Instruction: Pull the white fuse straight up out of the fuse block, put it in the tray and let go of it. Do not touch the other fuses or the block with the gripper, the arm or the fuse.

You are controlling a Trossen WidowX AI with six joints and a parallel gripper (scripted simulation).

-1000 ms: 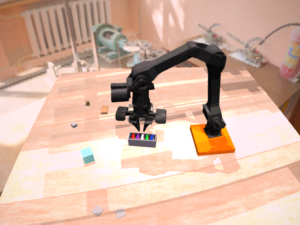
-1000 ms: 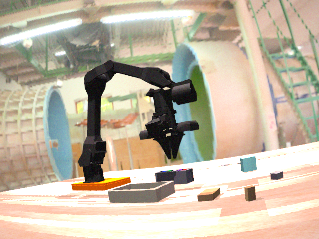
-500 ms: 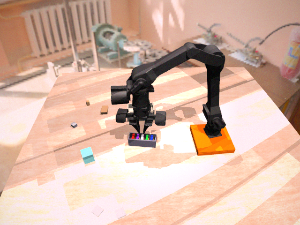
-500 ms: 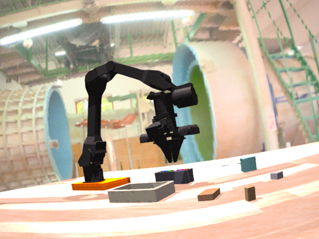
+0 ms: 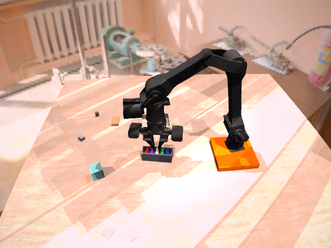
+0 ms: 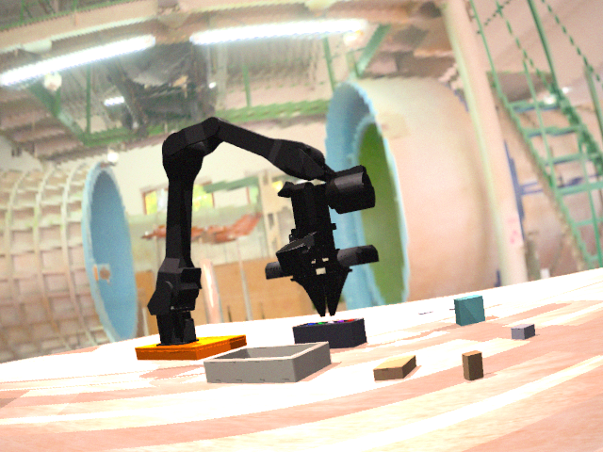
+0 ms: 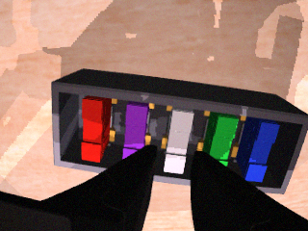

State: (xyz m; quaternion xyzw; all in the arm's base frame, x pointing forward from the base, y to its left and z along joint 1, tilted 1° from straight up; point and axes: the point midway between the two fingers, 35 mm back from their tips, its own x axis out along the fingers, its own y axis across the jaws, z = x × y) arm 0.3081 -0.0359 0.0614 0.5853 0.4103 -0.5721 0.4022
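Right now the white fuse is 3 cm below my gripper tip. From my gripper tip the other things lie so: tray: 19 cm to the right, 5 cm below, 4 cm behind; tan block: 26 cm to the right, 14 cm ahead, 4 cm below; small grey cube: 29 cm ahead, 18 cm to the right, 4 cm below.
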